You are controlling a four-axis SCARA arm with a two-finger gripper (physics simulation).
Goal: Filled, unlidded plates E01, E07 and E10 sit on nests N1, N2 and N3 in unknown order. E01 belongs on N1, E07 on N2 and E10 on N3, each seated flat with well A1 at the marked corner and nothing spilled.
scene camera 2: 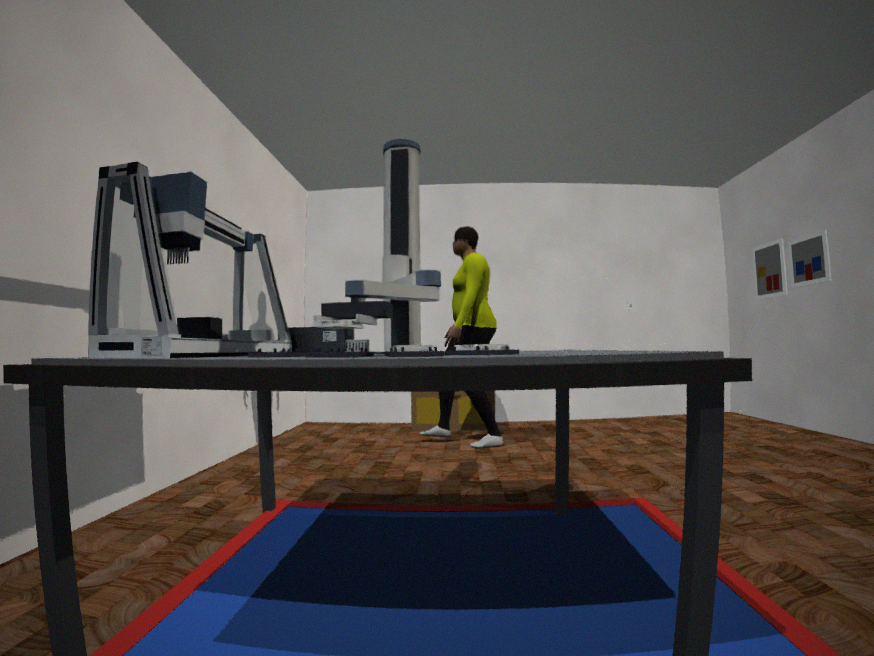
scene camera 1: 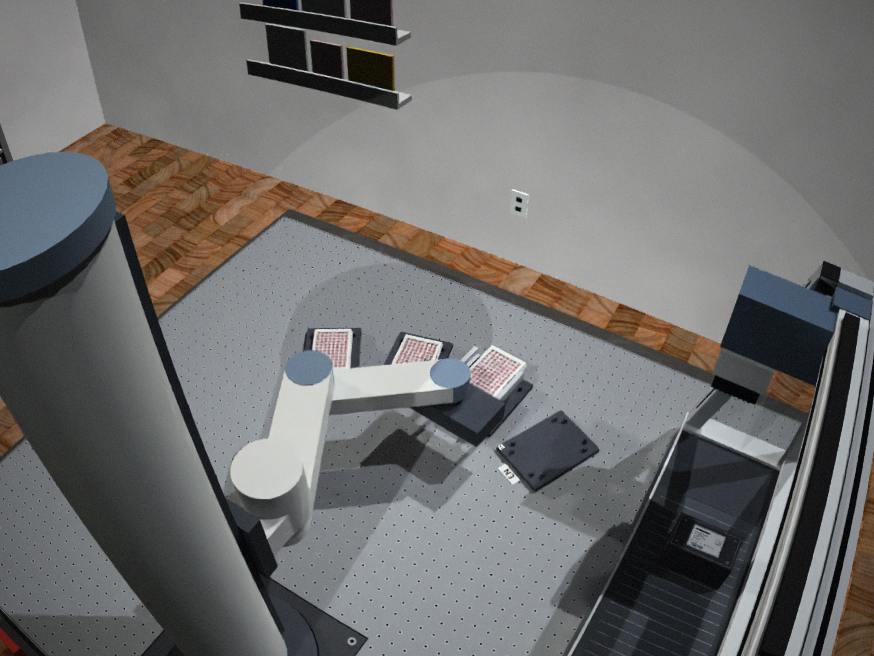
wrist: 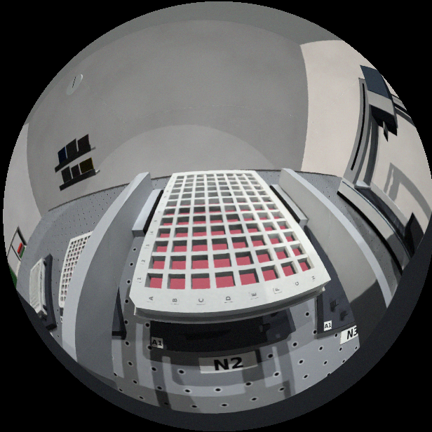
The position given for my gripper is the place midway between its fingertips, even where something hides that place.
In view: my gripper [scene camera 1: 498,362], a nest N3 [scene camera 1: 554,448] and a nest N2 [wrist: 235,334].
My gripper is seen too in scene camera 2 [scene camera 2: 336,318] and in the wrist view [wrist: 217,178]. The nest N3 shows as well in the wrist view [wrist: 333,290].
